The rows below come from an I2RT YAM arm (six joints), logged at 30 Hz.
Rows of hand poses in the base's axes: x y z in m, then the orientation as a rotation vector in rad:
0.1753 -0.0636 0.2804 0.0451 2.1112 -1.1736
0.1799 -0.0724 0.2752 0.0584 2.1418 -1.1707
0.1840 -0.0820 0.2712 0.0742 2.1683 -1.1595
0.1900 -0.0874 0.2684 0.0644 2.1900 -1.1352
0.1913 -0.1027 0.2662 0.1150 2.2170 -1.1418
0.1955 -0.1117 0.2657 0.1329 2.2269 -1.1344
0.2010 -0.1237 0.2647 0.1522 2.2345 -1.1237
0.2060 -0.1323 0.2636 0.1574 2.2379 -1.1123
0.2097 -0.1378 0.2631 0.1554 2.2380 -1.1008
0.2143 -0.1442 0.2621 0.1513 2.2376 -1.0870
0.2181 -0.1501 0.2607 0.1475 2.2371 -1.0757
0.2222 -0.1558 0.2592 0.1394 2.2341 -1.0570
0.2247 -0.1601 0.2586 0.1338 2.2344 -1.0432
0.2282 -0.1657 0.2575 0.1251 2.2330 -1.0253
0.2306 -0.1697 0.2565 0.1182 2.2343 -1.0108
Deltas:
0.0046 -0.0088 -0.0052 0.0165 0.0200 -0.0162
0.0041 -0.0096 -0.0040 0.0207 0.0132 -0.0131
0.0060 -0.0054 -0.0028 0.0205 0.0133 0.0102
0.0013 -0.0153 -0.0022 0.0180 0.0094 -0.0433
0.0042 -0.0090 -0.0005 0.0125 0.0005 -0.0115
0.0055 -0.0120 -0.0010 0.0141 -0.0028 -0.0106
0.0050 -0.0086 -0.0011 0.0096 -0.0026 0.0001
0.0037 -0.0055 -0.0005 0.0067 -0.0033 0.0058
0.0046 -0.0064 -0.0010 0.0075 -0.0039 0.0082
0.0038 -0.0059 -0.0014 0.0060 -0.0032 0.0070
0.0041 -0.0057 -0.0015 0.0087 -0.0066 0.0134
0.0025 -0.0043 -0.0006 0.0074 -0.0028 0.0090
0.0035 -0.0056 -0.0011 0.0087 -0.0046 0.0131
0.0024 -0.0040 -0.0010 0.0079 -0.0016 0.0099

